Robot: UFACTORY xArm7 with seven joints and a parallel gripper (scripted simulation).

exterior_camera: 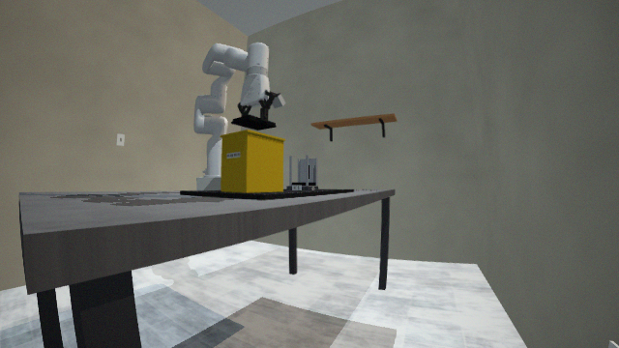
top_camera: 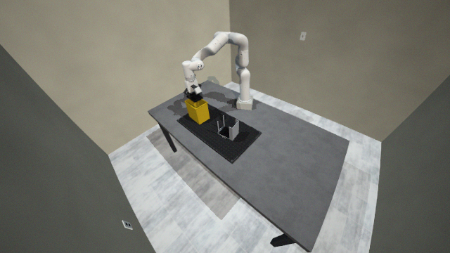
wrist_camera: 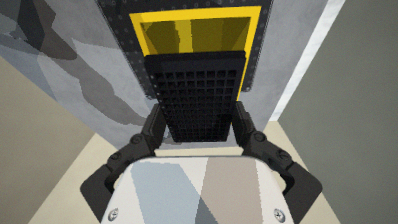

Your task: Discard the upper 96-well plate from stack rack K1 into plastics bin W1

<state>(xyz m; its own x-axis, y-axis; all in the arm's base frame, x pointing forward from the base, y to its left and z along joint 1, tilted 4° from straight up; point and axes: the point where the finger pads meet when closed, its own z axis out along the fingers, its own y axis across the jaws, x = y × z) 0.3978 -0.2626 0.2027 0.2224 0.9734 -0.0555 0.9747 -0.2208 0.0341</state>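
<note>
The yellow plastics bin W1 lies 150 mm below my hand. From my hand the other things lie so: black 96-well plate: 10 mm below.
</note>
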